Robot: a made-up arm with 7 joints.
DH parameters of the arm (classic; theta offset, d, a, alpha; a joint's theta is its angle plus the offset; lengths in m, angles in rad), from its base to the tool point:
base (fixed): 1.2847 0 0.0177 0
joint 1: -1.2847 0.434 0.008 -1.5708
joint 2: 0 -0.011 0.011 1.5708
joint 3: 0 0.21 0.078 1.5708
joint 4: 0 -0.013 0.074 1.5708
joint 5: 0 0.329 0.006 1.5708
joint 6: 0 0.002 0.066 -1.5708
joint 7: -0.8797 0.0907 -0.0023 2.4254
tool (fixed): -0.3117 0.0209 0 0
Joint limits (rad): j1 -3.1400..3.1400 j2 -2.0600..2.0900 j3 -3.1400..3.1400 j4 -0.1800..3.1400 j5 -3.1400..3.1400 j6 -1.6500..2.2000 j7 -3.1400..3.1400
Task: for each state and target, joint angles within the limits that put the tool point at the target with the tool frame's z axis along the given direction. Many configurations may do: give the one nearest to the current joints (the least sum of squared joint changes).
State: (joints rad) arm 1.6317 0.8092 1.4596 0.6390 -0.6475 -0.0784 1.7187
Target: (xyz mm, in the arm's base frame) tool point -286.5 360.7 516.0 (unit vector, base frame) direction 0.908 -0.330 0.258
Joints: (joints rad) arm 1.0331 1.3547 1.4833 0.9818 -0.7686 -0.8107 1.9226
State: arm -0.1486 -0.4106 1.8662 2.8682 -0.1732 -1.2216 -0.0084
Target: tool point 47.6 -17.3 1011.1 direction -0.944 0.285 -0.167
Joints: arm -0.0573 0.1221 2.8252 2.7787 -0.1660 -0.9658 -0.3264
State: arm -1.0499 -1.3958 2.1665 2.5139 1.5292 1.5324 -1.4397
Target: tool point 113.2 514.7 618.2 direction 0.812 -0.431 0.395
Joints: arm -1.3012 -0.7670 1.9797 2.2496 1.3123 2.2000 -1.6855
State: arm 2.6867 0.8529 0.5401 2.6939 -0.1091 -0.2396 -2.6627
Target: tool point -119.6 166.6 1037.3 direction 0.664 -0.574 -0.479
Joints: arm 2.0885 0.2380 0.0380 2.8628 -0.3878 -0.1737 -3.1123
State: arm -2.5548 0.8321 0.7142 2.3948 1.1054 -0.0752 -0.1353
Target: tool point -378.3 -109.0 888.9 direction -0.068 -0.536 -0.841
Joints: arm -2.7462 0.6779 0.0725 2.9091 0.3976 -0.5550 -0.6173
